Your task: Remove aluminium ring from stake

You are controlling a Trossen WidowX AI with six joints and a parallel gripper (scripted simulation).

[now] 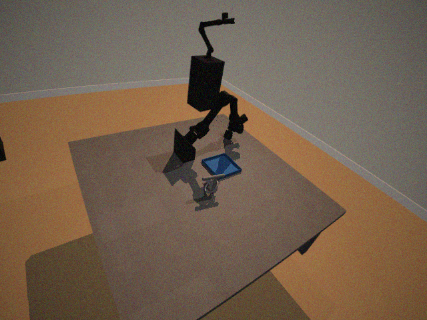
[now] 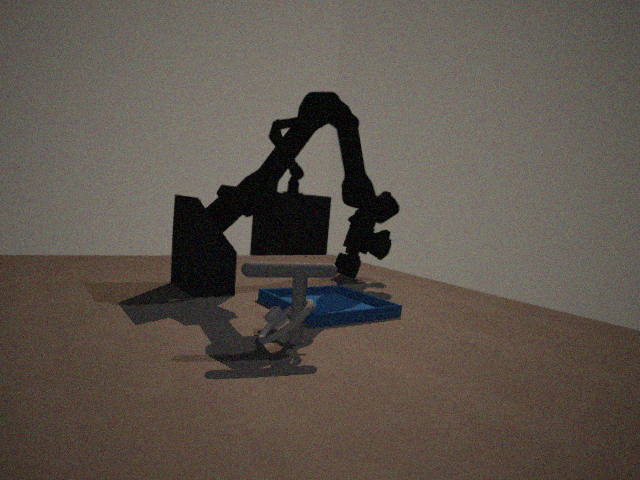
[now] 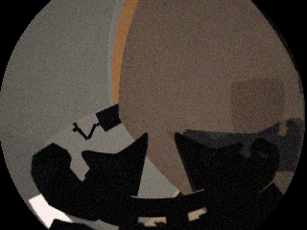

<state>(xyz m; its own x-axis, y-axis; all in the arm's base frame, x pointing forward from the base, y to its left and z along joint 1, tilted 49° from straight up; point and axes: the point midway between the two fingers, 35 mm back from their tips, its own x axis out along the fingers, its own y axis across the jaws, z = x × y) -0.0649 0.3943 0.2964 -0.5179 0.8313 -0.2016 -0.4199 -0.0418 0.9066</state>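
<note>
Right now my gripper tip is 550 mm to the left of the aluminium ring, 420 mm short of it and 10 mm below it. Also, from my gripper tip: blue tray (350 mm to the right, 300 mm ahead, 10 mm below).
</note>
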